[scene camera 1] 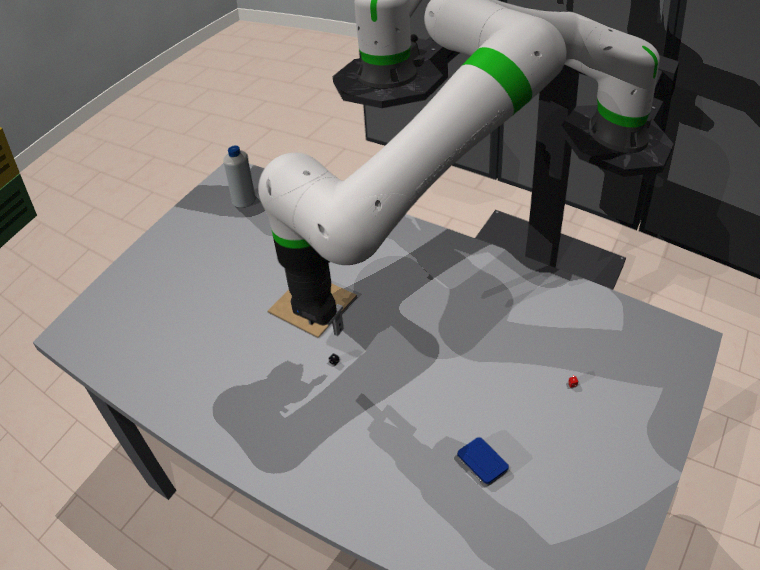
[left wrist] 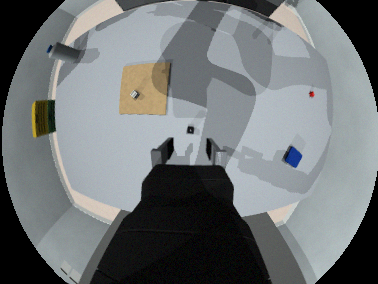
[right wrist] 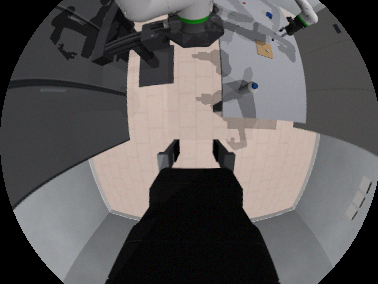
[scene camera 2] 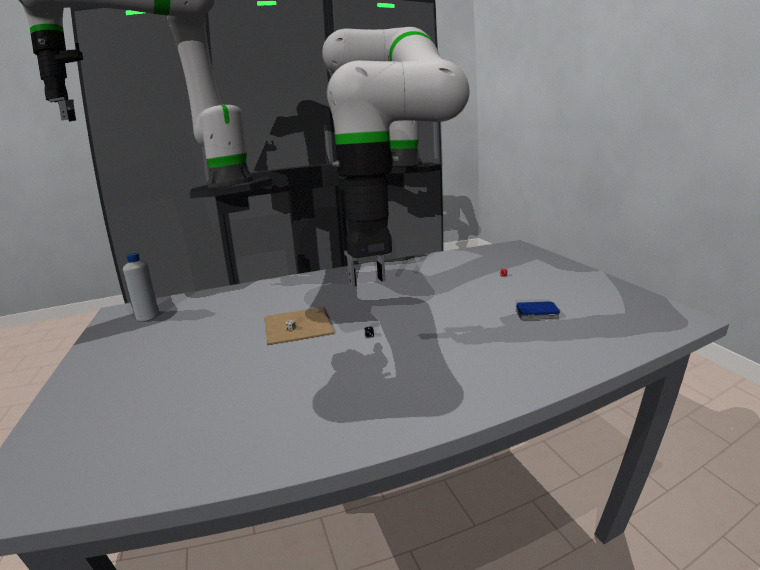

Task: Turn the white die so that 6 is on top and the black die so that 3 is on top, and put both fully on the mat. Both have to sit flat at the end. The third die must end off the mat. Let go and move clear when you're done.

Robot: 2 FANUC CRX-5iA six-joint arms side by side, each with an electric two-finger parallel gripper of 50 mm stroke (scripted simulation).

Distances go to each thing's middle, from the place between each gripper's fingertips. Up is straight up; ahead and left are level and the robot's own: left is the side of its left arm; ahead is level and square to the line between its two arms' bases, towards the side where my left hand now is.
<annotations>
I see my left gripper point(scene camera 2: 367, 282) 130 mm to the left of the tan mat point(scene camera 2: 310, 323), 130 mm above it and 120 mm past it. The rest, counted from my left hand: blue-topped box point(scene camera 1: 477, 456) 370 mm to the left, 120 mm below, 90 mm ahead; then grey bottle point(scene camera 2: 136, 271) 490 mm to the right, 360 mm behind, 50 mm below.
Now: right hand point(scene camera 2: 69, 120) 320 mm short of the grey bottle, 190 mm to the right of it and 490 mm above it. The rest, counted from my right hand: tan mat 560 mm ahead, 560 mm to the left, 570 mm below; blue-topped box 770 mm ahead, 1050 mm to the left, 560 mm below.
</annotations>
